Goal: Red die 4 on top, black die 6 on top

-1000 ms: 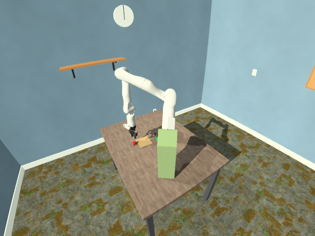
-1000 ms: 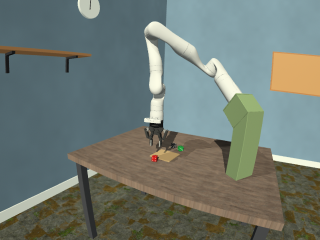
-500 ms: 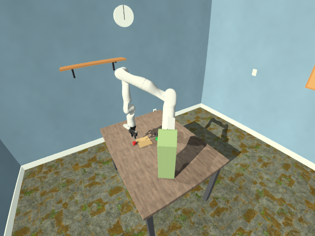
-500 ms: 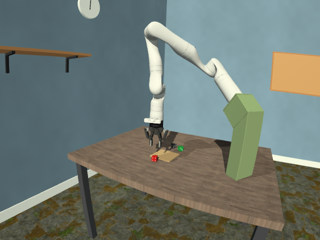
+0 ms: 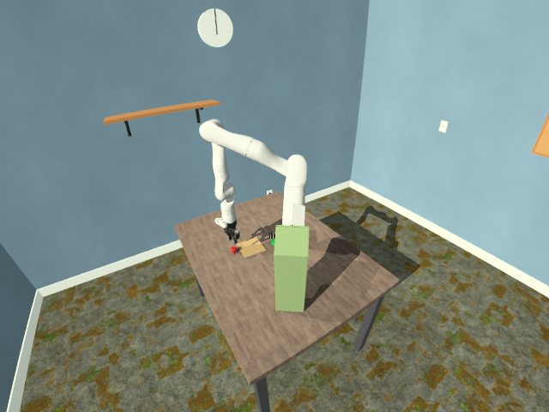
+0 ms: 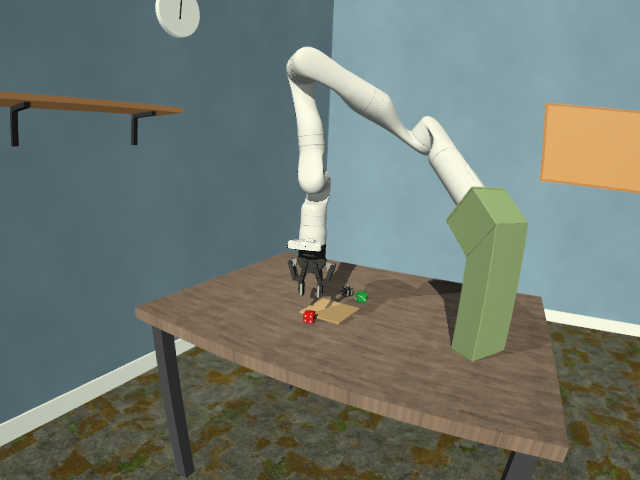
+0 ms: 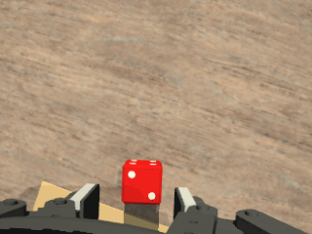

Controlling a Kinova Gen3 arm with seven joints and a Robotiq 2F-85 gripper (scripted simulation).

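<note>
Right now my hand is 80 mm above the red die. The rest, counted from my hand: black die: 260 mm to the right, 80 mm below; then tan mat: 20 mm behind, 100 mm to the right, 100 mm below; then green die: 70 mm behind, 240 mm to the right, 80 mm below.
</note>
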